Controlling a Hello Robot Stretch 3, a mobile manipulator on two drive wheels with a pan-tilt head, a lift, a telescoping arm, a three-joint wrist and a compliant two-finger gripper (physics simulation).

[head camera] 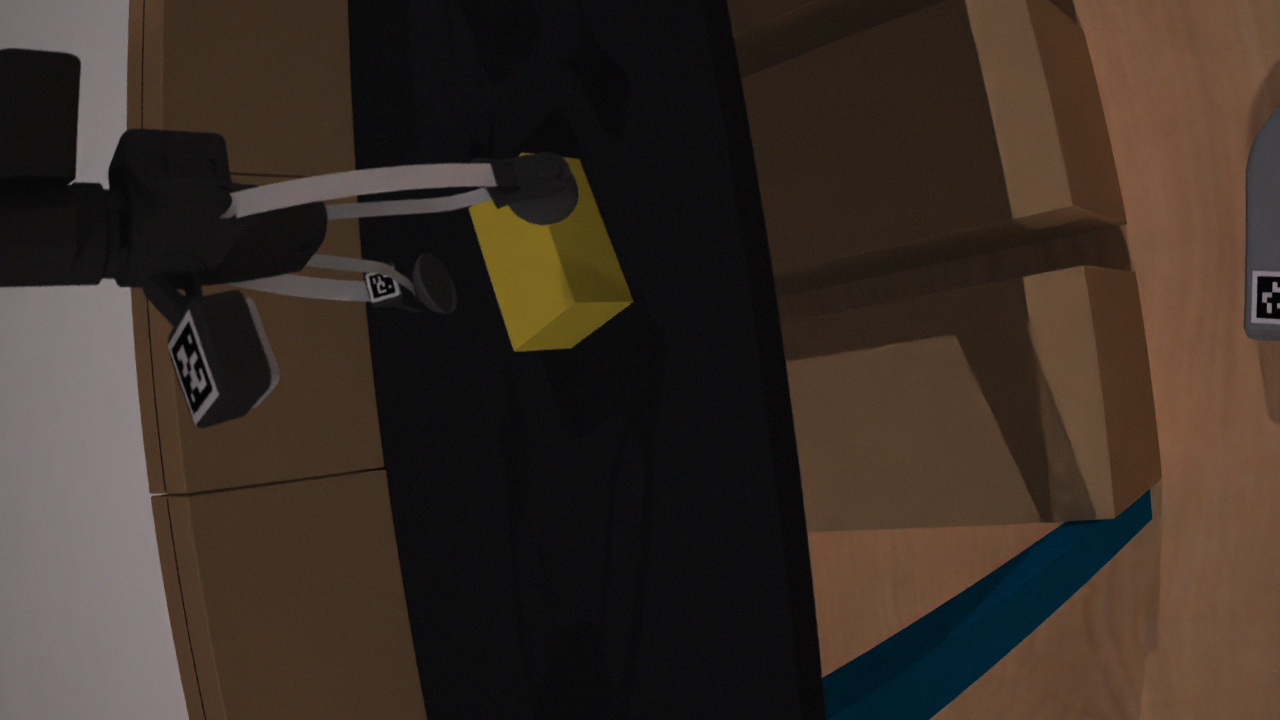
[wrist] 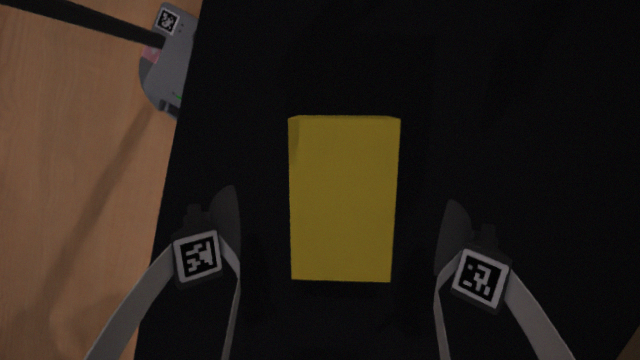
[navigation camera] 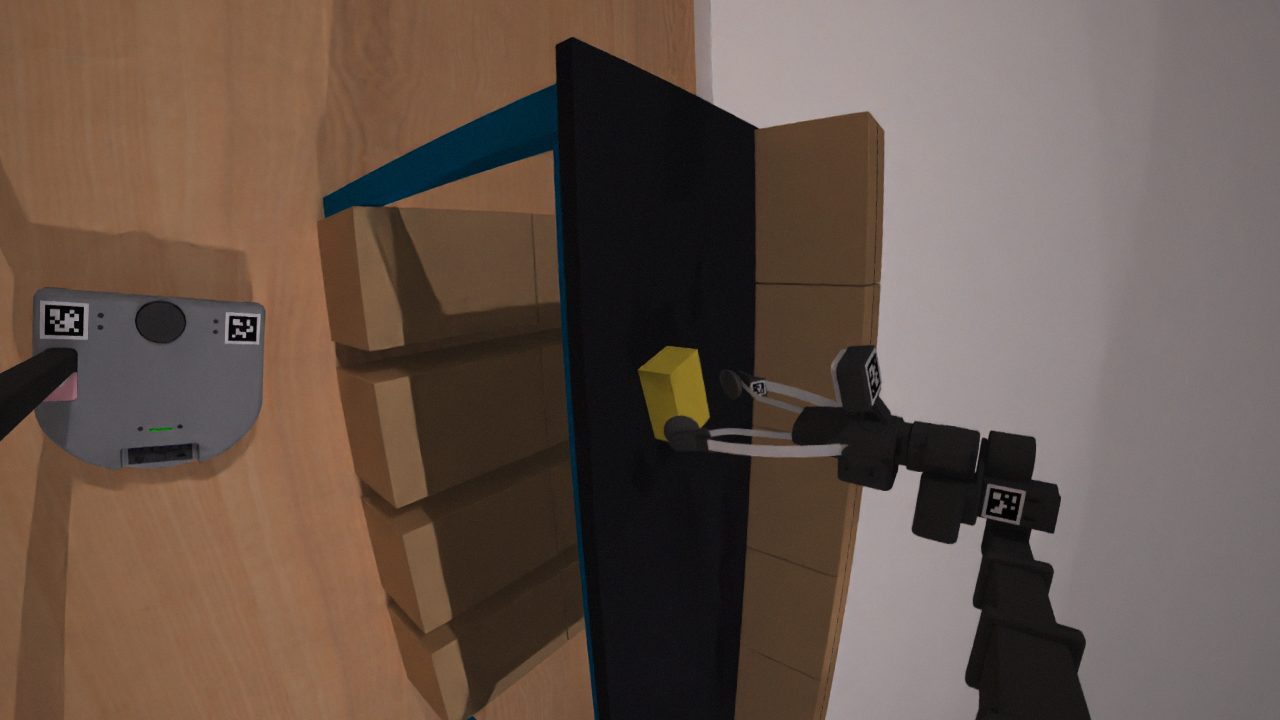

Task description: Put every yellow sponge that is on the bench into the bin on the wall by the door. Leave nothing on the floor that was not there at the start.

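Where they show: gripper, fingertip midpoint: (head camera: 510, 240) (wrist: 337, 217) (navigation camera: 694, 403); robot's base, link origin: (navigation camera: 161, 320).
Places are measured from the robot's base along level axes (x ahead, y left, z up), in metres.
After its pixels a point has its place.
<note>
A yellow sponge (head camera: 528, 286) @(y -0.455, x 0.003, z 0.959 m) (navigation camera: 675, 385) @(y -0.429, x -0.001, z 0.959 m) (wrist: 345, 175) @(y -0.459, x -0.001, z 0.959 m) sits on the black bench top (head camera: 581, 537) @(y -0.460, x 0.161, z 0.914 m) (navigation camera: 662, 223) @(y -0.436, x 0.187, z 0.914 m) (wrist: 525, 125) @(y -0.555, x 0.083, z 0.914 m). My gripper (head camera: 489, 238) @(y -0.467, x -0.024, z 0.964 m) (navigation camera: 708, 408) @(y -0.467, x -0.024, z 0.964 m) (wrist: 337, 217) @(y -0.467, x -0.024, z 0.964 m) is open, its two fingertips wider apart than the sponge. In the wrist view the sponge lies between and ahead of the fingertips, its long side pointing away from the gripper, with a gap on each side. In the head view one fingertip overlaps the sponge's upper end. Whether a finger touches it I cannot tell. The bin and the door do not show.
Brown blocks (head camera: 904, 429) @(y -0.574, x 0.179, z 0.270 m) (navigation camera: 465, 259) @(y -0.549, x 0.189, z 0.270 m) are stacked below the bench's front edge, beside a blue frame bar (head camera: 984, 626) @(y -0.304, x 0.274, z 0.617 m) (navigation camera: 447, 152) @(y -0.302, x 0.286, z 0.624 m). A brown row (head camera: 277, 573) @(y -0.694, x 0.225, z 1.028 m) (navigation camera: 814, 205) @(y -0.684, x 0.274, z 1.014 m) runs between the bench top and the pale wall (navigation camera: 1029, 179) @(y -1.948, x 0.739, z 1.389 m). My grey base (navigation camera: 196, 376) @(y -0.056, x -0.094, z 0.160 m) (wrist: 172, 65) @(y 0.065, x -0.112, z 0.160 m) stands on the wooden floor.
</note>
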